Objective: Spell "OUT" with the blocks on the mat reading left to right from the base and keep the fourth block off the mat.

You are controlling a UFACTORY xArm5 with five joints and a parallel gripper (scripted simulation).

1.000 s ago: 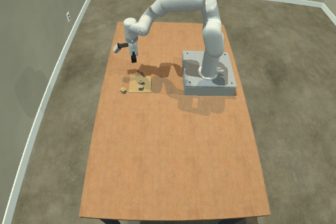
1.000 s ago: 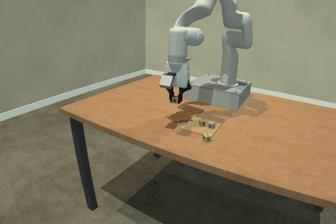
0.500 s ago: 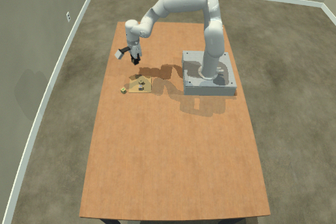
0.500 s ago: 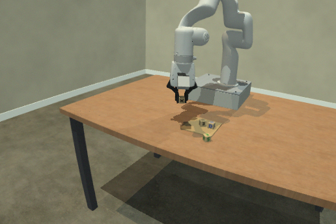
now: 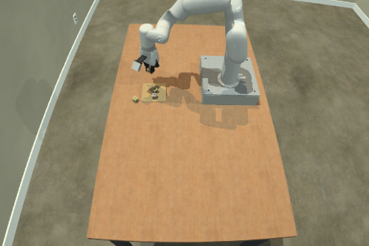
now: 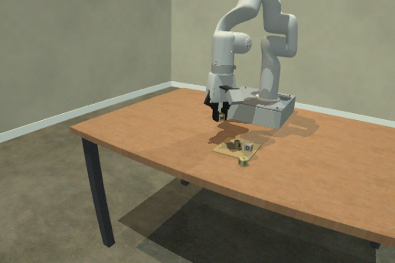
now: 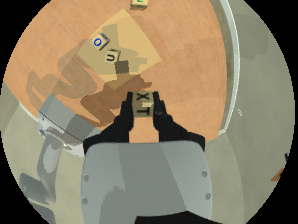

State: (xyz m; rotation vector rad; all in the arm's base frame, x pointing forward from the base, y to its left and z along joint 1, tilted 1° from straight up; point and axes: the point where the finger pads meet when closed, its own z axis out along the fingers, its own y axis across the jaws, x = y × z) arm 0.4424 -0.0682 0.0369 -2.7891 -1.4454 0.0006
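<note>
Now: the U block 110 mm below my hand, 70 mm to the left of it and 20 mm behind it. The rest, counted from my hand: tan mat: 120 mm below, 70 mm to the left, 20 mm behind.
</note>
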